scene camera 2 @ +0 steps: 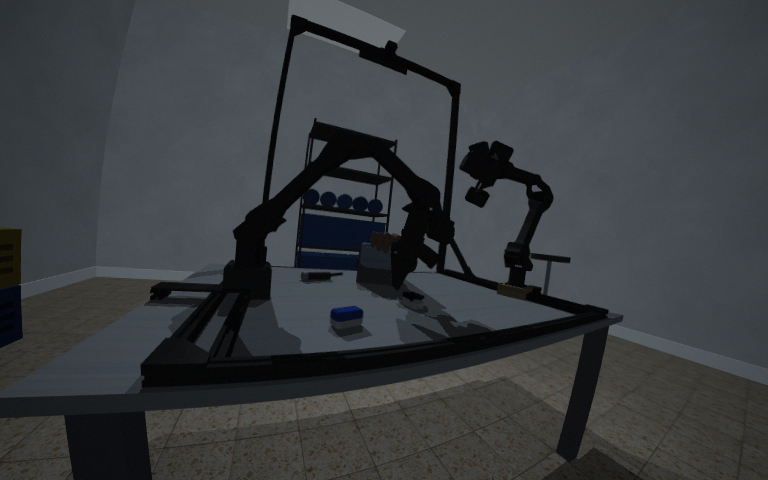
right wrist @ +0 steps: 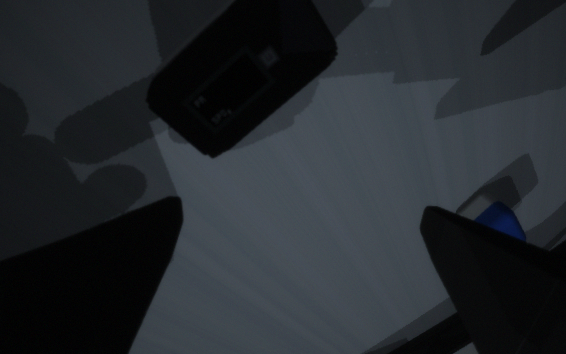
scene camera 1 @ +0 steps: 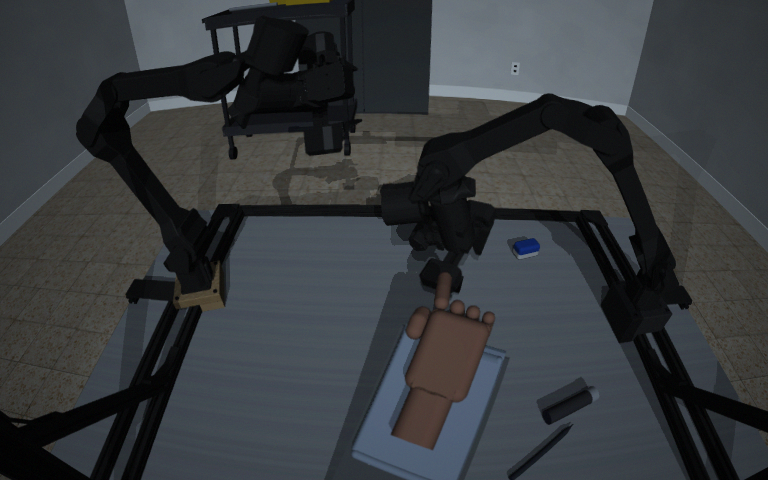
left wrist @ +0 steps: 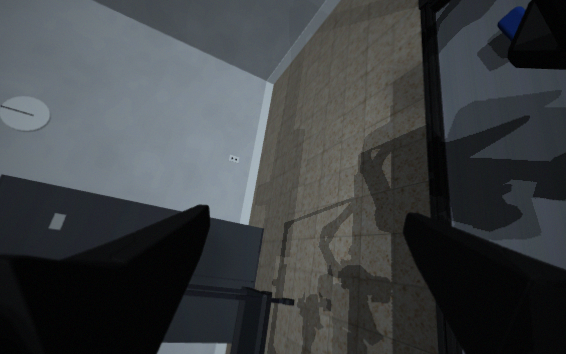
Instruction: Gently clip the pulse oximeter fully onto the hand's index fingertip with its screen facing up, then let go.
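Observation:
The black pulse oximeter point(scene camera 2: 412, 295) point(right wrist: 240, 75) appears to rest on the table, screen up; the right gripper's arm hides it in scene camera 1. The brown hand point(scene camera 1: 447, 353) point(scene camera 2: 384, 241) lies palm-down on its support. Its index finger point(scene camera 1: 444, 288) points away from scene camera 1, its tip overlapping the dark right wrist camera. Nothing visible joins oximeter and finger. My right gripper point(scene camera 1: 449, 247) point(scene camera 2: 398, 281) point(right wrist: 304, 213) is open and empty, pointing down beyond the fingertip; the oximeter shows above and between its fingers in the right wrist view. My left gripper point(left wrist: 307, 218) is open and empty, raised over the far left.
A blue and white eraser-like block point(scene camera 1: 526, 247) point(scene camera 2: 346, 317) point(left wrist: 512, 21) point(right wrist: 501, 221) lies near the far rail. A pale blue support point(scene camera 1: 478, 413) is under the hand. A dark cylinder point(scene camera 1: 566, 406) and a pen point(scene camera 1: 540, 451) lie at the near right. Black rails point(scene camera 1: 311, 210) edge the table.

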